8 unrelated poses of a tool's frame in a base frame.
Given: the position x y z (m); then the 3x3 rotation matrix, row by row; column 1 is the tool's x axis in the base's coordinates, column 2 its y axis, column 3 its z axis. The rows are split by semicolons.
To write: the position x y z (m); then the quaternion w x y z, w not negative. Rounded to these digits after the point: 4 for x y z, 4 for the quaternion.
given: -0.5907, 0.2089, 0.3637; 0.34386, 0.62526, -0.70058; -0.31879, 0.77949, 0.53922; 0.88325, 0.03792, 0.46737
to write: -0.5907, 0.2089, 0.3637, 0.8048, -0.1557, -0.4920, -0.2933
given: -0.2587, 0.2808, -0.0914; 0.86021, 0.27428, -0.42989; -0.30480, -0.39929, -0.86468; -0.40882, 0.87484, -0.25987
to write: -0.2587, 0.2808, -0.0914, 0.5480, 0.7936, -0.0096, -0.2642
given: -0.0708, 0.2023, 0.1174; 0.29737, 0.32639, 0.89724; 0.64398, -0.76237, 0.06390; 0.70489, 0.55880, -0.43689
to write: -0.0708, 0.2023, 0.1174, 0.1566, 0.7900, 0.3071, 0.5070
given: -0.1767, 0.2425, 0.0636; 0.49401, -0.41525, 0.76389; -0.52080, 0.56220, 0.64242; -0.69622, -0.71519, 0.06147
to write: -0.1767, 0.2425, 0.0636, 0.7276, -0.4665, 0.5017, -0.0363
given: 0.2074, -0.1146, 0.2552; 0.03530, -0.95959, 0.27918; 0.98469, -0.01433, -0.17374; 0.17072, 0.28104, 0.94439
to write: 0.2074, -0.1146, 0.2552, 0.7010, 0.1622, 0.0387, 0.6934
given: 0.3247, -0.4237, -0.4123; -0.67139, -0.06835, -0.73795; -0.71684, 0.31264, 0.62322; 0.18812, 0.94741, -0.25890
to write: 0.3247, -0.4237, -0.4123, 0.3092, 0.2621, -0.7488, -0.5244
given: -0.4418, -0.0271, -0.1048; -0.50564, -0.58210, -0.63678; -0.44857, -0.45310, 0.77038; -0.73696, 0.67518, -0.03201
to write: -0.4418, -0.0271, -0.1048, 0.0481, -0.4948, 0.5207, 0.6940
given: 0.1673, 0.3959, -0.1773; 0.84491, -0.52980, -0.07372; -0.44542, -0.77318, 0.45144; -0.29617, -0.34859, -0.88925
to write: 0.1673, 0.3959, -0.1773, 0.2136, -0.9364, 0.2604, 0.0988
